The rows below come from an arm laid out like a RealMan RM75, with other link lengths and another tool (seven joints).
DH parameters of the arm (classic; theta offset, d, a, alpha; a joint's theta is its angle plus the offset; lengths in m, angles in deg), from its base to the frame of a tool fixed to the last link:
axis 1: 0 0.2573 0 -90
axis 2: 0 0 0 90
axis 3: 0 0.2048 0 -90
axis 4: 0 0 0 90
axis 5: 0 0.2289 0 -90
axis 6: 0 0 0 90
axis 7: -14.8 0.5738 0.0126 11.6
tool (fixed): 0 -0.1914 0 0
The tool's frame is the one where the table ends.
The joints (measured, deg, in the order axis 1, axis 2, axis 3, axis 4, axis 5, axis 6, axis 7), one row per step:
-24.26, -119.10, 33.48, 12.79, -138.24, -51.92, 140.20
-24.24, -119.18, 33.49, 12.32, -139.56, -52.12, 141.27
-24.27, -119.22, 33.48, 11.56, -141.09, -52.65, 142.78
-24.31, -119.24, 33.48, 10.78, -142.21, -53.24, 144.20
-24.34, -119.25, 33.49, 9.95, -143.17, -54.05, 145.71
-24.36, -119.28, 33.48, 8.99, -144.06, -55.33, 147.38
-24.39, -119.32, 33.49, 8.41, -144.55, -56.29, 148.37
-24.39, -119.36, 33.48, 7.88, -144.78, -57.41, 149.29
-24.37, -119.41, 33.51, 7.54, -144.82, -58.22, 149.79
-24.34, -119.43, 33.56, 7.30, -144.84, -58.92, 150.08
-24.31, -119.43, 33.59, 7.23, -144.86, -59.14, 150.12
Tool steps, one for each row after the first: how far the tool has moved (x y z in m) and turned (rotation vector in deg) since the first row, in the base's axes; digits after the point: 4 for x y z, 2 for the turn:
-0.0034, -0.0018, 0.0023, 0.65, 0.05, 0.52
-0.0062, -0.0040, 0.0047, 1.39, 0.31, 0.97
-0.0078, -0.0060, 0.0052, 1.83, 0.73, 1.25
-0.0080, -0.0081, 0.0053, 2.20, 1.33, 1.35
-0.0060, -0.0105, 0.0055, 2.66, 2.10, 1.15
-0.0034, -0.0118, 0.0058, 2.99, 2.59, 0.84
0.0007, -0.0131, 0.0060, 3.27, 3.18, 0.31
0.0042, -0.0140, 0.0055, 3.40, 3.52, -0.14
0.0073, -0.0148, 0.0056, 3.54, 3.75, -0.58
0.0081, -0.0151, 0.0057, 3.60, 3.78, -0.70

